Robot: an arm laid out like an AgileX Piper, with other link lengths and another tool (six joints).
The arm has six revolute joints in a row. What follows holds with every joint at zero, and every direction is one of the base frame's.
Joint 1 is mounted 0.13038 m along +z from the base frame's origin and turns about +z.
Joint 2 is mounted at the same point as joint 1 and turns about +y.
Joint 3 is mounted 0.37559 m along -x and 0.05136 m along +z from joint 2 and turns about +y.
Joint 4 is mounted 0.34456 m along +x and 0.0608 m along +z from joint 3 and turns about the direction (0.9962, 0, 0.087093).
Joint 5 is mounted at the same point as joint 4 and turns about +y.
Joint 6 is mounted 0.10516 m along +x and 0.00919 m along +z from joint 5 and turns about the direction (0.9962, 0, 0.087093).
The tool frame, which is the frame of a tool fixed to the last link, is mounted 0.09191 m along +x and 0.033 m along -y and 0.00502 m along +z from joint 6; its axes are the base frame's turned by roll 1.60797, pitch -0.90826 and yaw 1.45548 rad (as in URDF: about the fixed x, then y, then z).
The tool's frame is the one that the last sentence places.
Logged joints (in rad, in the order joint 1, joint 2, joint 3, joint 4, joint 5, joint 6), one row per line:
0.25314 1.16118 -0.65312 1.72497 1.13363 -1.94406
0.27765 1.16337 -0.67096 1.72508 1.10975 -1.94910
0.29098 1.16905 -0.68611 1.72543 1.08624 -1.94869
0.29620 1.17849 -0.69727 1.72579 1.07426 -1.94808
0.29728 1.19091 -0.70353 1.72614 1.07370 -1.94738
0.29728 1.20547 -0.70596 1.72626 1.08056 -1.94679
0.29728 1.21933 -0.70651 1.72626 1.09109 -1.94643
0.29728 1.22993 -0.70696 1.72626 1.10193 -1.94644
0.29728 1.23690 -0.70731 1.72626 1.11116 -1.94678
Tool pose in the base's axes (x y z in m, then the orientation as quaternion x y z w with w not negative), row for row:
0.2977 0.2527 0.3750 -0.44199 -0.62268 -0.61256 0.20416
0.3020 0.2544 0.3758 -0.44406 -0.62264 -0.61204 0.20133
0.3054 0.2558 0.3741 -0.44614 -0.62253 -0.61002 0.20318
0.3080 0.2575 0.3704 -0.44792 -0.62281 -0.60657 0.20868
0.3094 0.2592 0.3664 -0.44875 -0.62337 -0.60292 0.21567
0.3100 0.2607 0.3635 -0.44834 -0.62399 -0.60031 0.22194
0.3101 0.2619 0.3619 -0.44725 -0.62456 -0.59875 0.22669
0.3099 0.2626 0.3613 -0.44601 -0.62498 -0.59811 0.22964
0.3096 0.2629 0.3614 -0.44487 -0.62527 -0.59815 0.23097
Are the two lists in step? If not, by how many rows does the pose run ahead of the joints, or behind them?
The pose runs 2 rows ahead of the joints: the pose in row i belongs to the joints in row i + 2.
